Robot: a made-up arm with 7 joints. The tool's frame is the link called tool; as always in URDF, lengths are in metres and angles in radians.
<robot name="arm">
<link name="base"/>
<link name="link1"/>
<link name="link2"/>
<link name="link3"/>
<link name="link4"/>
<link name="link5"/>
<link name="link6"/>
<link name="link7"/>
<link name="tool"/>
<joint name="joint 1" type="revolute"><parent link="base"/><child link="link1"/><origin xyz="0.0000 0.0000 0.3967"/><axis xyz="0 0 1"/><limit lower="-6.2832" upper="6.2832" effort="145" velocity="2.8"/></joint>
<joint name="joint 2" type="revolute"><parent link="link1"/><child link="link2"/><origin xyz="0.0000 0.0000 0.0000"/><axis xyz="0 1 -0.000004"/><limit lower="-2.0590" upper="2.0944" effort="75" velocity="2"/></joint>
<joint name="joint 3" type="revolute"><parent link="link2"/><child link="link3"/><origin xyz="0.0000 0.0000 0.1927"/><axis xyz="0 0 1"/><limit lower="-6.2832" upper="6.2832" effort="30" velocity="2.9"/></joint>
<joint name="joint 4" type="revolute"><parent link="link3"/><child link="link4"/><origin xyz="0.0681 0.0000 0.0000"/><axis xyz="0 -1 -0.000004"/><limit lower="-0.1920" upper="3.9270" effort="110" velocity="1.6"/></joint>
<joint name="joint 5" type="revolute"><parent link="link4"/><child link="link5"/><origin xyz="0.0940 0.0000 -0.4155"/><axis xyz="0 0.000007 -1"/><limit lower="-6.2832" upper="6.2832" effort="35" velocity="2.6"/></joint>
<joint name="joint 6" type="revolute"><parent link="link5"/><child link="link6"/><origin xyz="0.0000 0.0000 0.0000"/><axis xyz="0 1 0.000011"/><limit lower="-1.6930" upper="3.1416" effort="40" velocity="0.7"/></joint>
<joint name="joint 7" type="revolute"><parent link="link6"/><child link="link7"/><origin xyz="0.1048 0.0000 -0.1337"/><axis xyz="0 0.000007 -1"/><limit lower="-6.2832" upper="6.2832" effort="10" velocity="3"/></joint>
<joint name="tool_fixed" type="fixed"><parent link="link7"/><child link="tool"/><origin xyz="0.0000 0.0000 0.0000" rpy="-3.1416 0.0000 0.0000"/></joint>
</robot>
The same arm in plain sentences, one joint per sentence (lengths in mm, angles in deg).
The arm has seven revolute joints in a row. What follows holds with every joint at zero, and every direction is one of the base frame's.
The first joint sits 396.7 mm along +z from the base frame's origin and rotates about +z, from -360 to 360 deg.
The second joint sits at the same point as the first joint and rotates about +y, from -117.97 to 120 deg.
The third joint sits 192.7 mm along +z from the second joint and rotates about +z, from -360 to 360 deg.
The fourth joint sits 68.1 mm along +x from the third joint and rotates about -y, from -11 to 225 deg.
The fifth joint sits 94 mm along +x and 415.5 mm along -z from the fourth joint and rotates about -z, from -360 to 360 deg.
The sixth joint sits at the same point as the fifth joint and rotates about +y, from -97 to 180 deg.
The seventh joint sits 104.8 mm along +x and 133.7 mm along -z from the sixth joint and rotates about -z, from -360 to 360 deg.
The tool frame, which is the frame that the pose is given for, sits at the same point as the seventh joint; its axes are the base frame's turned by roll 180, pitch 0 and yaw 0 deg (as in URDF: about the fixed x, then y, then z).

